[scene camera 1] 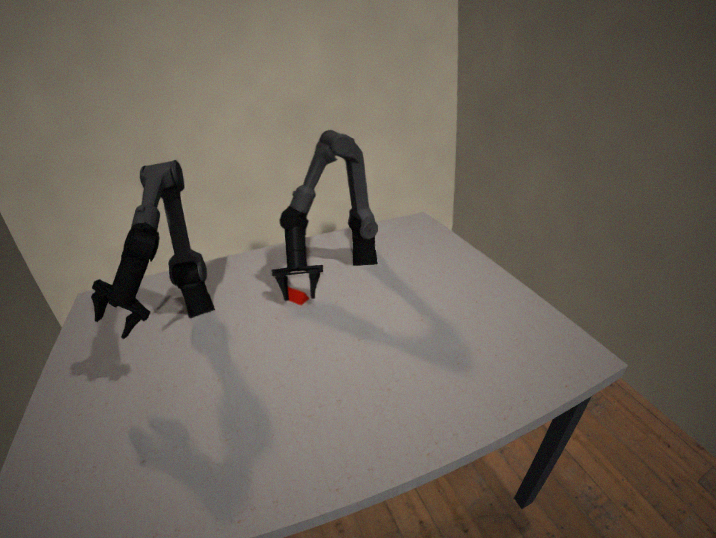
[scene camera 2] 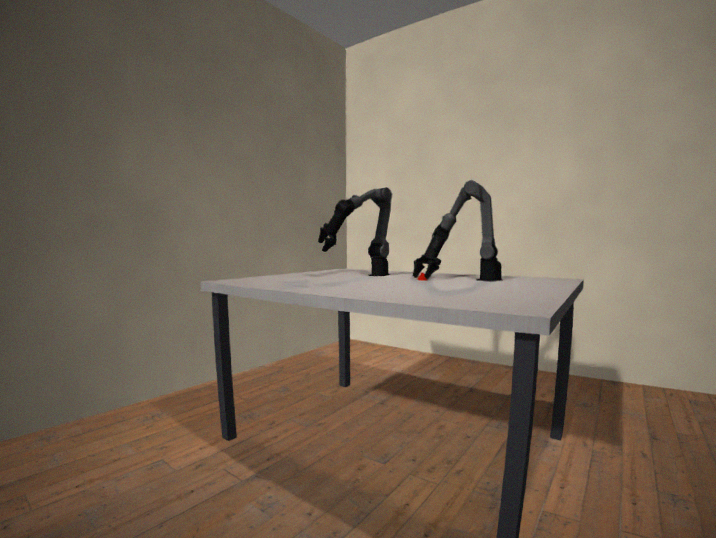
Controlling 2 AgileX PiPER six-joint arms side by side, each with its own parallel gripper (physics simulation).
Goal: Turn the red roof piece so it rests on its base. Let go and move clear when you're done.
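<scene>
The red roof piece [scene camera 1: 296, 296] [scene camera 2: 421, 277] is on the table [scene camera 1: 405, 404] [scene camera 2: 486, 300], in front of the left arm's base. In scene camera 2 it shows as a small triangle with its point up. My left gripper [scene camera 1: 299, 297] [scene camera 2: 422, 275] points down with its fingers apart, one on each side of the piece. In scene camera 1 a gap shows between the piece and the finger at the picture's right, and the other finger covers part of its left end. My right gripper [scene camera 1: 111, 328] [scene camera 2: 324, 245] is open and empty, above the table's left part.
The right arm's base [scene camera 1: 197, 299] [scene camera 2: 379, 266] stands left of the red piece in both pictures. The left arm's base [scene camera 1: 364, 249] [scene camera 2: 490, 270] stands to its right. Walls rise behind the table, and arm shadows fall across its top.
</scene>
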